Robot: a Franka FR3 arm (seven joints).
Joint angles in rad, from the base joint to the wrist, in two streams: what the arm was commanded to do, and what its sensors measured. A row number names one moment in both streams.
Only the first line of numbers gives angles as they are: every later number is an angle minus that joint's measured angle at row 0.
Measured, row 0: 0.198 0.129 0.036 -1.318 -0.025 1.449 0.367
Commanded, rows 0 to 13: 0.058 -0.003 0.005 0.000 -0.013 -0.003 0.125; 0.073 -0.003 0.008 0.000 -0.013 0.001 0.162; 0.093 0.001 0.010 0.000 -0.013 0.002 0.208; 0.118 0.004 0.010 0.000 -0.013 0.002 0.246; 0.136 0.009 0.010 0.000 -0.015 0.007 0.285; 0.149 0.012 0.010 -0.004 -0.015 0.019 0.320; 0.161 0.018 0.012 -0.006 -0.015 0.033 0.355; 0.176 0.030 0.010 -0.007 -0.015 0.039 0.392; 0.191 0.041 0.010 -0.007 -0.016 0.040 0.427; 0.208 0.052 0.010 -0.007 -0.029 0.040 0.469; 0.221 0.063 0.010 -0.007 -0.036 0.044 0.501; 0.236 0.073 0.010 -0.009 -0.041 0.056 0.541; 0.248 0.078 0.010 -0.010 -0.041 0.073 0.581; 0.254 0.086 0.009 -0.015 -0.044 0.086 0.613
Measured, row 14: 0.226 0.065 0.011 -0.006 -0.014 0.041 0.504
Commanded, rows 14 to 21: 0.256 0.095 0.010 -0.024 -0.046 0.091 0.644; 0.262 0.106 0.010 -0.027 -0.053 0.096 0.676; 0.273 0.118 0.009 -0.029 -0.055 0.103 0.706; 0.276 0.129 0.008 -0.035 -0.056 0.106 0.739; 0.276 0.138 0.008 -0.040 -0.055 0.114 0.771; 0.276 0.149 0.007 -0.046 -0.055 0.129 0.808; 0.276 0.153 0.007 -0.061 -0.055 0.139 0.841; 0.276 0.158 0.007 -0.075 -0.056 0.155 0.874
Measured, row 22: 0.272 0.146 0.010 -0.033 -0.038 0.103 0.768
